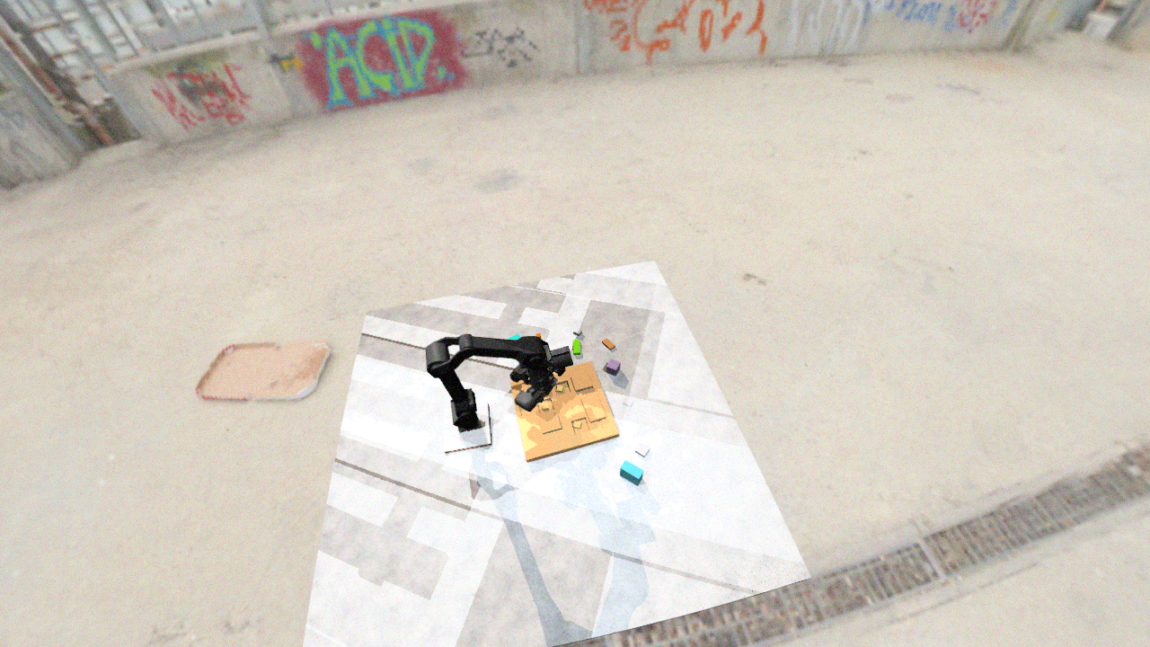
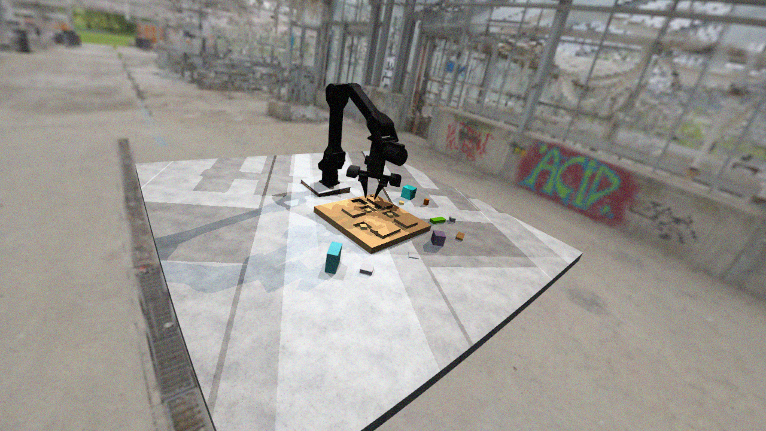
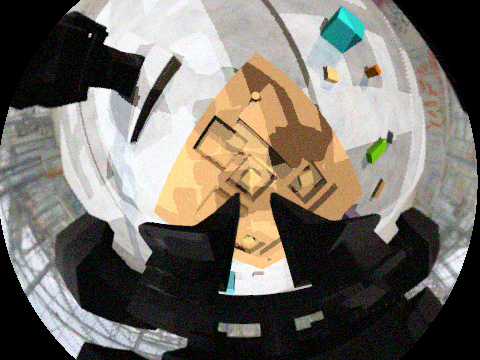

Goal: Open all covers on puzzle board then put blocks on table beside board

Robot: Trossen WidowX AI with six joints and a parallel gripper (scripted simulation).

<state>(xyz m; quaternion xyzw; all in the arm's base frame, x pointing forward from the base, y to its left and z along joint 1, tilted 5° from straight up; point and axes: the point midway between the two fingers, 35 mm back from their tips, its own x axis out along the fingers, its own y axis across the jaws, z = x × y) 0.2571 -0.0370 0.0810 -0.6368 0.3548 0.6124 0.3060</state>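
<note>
Now: gripper tip 5 cm short of the tan puzzle board, 5 cm above it and 1 cm to the left of it. Also, from my gripper tip: green block 20 cm to the left, 19 cm ahead, 6 cm below; cyan cube 29 cm to the left, 4 cm below, 2 cm behind; purple cube 27 cm ahead, 5 cm to the left, 5 cm below.
</note>
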